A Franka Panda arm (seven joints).
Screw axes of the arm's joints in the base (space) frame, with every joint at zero. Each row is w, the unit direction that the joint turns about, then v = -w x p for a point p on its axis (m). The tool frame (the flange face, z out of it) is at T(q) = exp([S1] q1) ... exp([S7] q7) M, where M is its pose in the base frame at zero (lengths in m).
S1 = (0, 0, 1, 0, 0, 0)
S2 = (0, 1, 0, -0.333, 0, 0)
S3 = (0, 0, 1, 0, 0, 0)
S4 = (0, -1, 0, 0.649, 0, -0.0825)
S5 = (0, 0, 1, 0, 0, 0)
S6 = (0, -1, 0, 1.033, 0, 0)
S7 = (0, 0, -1, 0, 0.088, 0)
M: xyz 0.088 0 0.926 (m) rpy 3.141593 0 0 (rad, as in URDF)
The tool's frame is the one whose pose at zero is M.
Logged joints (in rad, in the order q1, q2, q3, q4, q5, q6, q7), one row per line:
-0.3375 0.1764 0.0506 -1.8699 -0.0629 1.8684 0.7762
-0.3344 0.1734 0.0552 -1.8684 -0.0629 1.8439 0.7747
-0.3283 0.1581 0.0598 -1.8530 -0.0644 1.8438 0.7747
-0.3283 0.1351 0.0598 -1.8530 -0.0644 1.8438 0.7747
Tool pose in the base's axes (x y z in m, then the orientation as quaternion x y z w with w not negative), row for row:
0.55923 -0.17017 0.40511 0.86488 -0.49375 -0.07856 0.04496
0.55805 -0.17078 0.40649 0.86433 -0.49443 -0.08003 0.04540
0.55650 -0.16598 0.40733 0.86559 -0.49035 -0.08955 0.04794
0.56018 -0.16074 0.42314 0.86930 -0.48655 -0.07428 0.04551
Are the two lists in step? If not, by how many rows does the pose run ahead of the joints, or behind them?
The pose runs 1 row behind the joints: the pose in row i belongs to the joints in row i - 1.
